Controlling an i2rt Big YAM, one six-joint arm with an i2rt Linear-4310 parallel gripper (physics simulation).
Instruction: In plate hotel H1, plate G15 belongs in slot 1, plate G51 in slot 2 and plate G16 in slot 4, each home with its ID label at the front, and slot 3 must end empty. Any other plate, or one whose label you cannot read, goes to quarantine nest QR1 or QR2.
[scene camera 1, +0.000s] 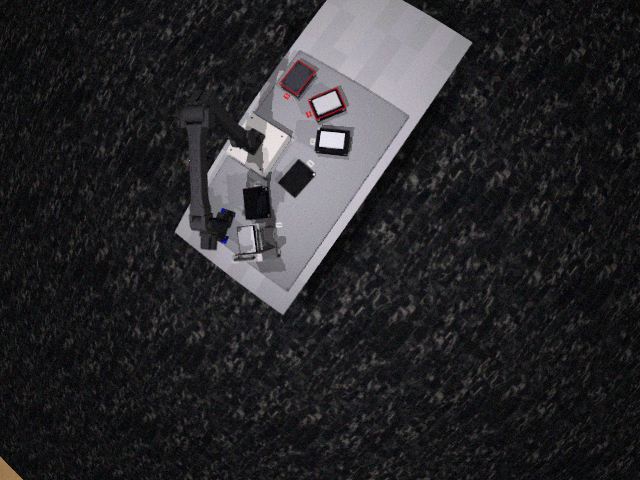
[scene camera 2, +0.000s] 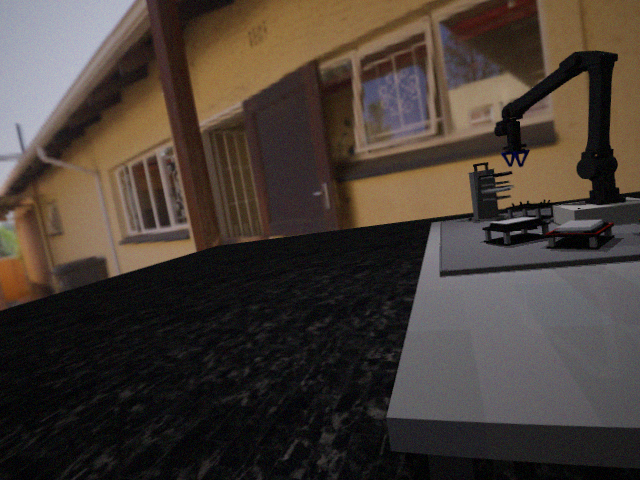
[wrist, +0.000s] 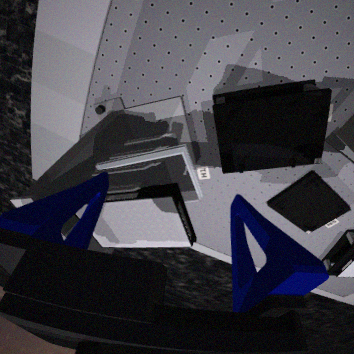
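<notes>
Plate hotel H1 stands at the mat's corner, its shelves stacked. A pale-topped plate with a black edge lies on its top level. A light grey plate lies on a lower level; slot numbers are not legible. A white plate sits on a red-edged nest. Another white plate sits on a black nest. No plate ID is readable. My gripper is open and empty, above shelf height beside the hotel.
A second red-edged nest shows a dark top. A black nest stands close beside the hotel, and a flat black square lies further along. The white arm base stands at the table's edge.
</notes>
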